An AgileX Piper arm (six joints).
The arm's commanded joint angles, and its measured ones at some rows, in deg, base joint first. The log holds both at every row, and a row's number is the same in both.
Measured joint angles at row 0:
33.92 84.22 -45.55 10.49 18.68 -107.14
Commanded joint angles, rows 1 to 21:
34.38 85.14 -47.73 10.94 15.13 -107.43
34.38 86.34 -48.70 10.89 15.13 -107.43
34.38 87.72 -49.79 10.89 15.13 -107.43
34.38 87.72 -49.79 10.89 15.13 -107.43
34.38 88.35 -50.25 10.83 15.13 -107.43
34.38 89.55 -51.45 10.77 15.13 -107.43
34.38 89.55 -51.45 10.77 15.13 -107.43
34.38 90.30 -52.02 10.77 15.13 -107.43
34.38 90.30 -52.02 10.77 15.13 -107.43
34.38 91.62 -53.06 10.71 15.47 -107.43
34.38 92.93 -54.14 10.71 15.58 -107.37
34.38 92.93 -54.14 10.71 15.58 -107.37
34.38 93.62 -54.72 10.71 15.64 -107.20
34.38 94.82 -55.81 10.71 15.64 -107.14
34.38 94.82 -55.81 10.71 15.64 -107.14
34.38 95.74 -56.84 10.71 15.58 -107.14
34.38 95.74 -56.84 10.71 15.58 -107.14
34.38 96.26 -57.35 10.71 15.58 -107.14
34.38 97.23 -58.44 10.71 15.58 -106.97
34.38 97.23 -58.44 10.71 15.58 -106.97
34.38 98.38 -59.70 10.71 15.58 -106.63
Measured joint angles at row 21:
34.38 97.92 -57.24 10.37 18.85 -107.03
